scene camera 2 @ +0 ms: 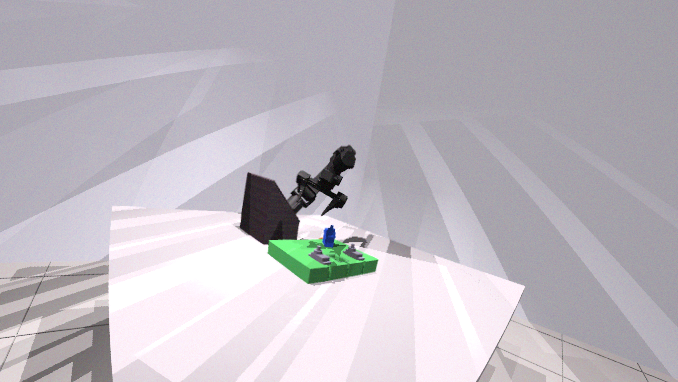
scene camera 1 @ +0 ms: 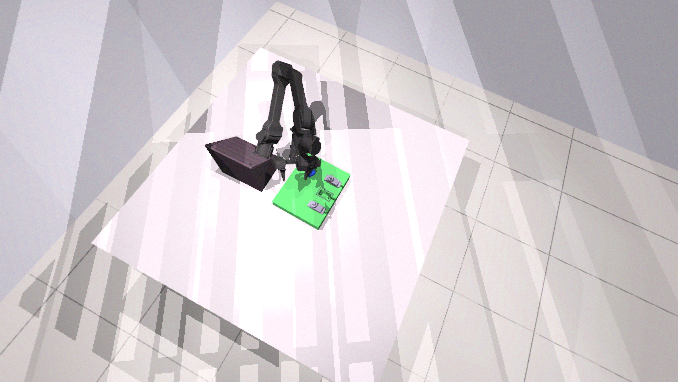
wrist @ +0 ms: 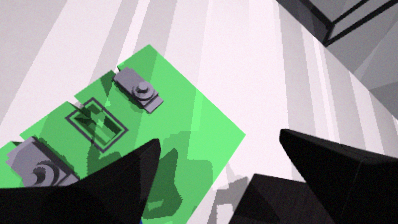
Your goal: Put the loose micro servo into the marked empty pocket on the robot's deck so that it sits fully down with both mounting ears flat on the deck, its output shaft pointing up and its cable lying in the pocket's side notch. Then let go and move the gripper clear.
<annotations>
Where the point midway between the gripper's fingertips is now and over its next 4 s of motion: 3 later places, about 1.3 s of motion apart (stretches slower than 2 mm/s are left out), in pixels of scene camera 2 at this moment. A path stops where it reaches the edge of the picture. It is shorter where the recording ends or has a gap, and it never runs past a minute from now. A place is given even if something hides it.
My gripper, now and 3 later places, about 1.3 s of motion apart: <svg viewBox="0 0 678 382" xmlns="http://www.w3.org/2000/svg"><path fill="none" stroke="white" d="M309 208L329 226L329 224L323 227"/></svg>
</annotations>
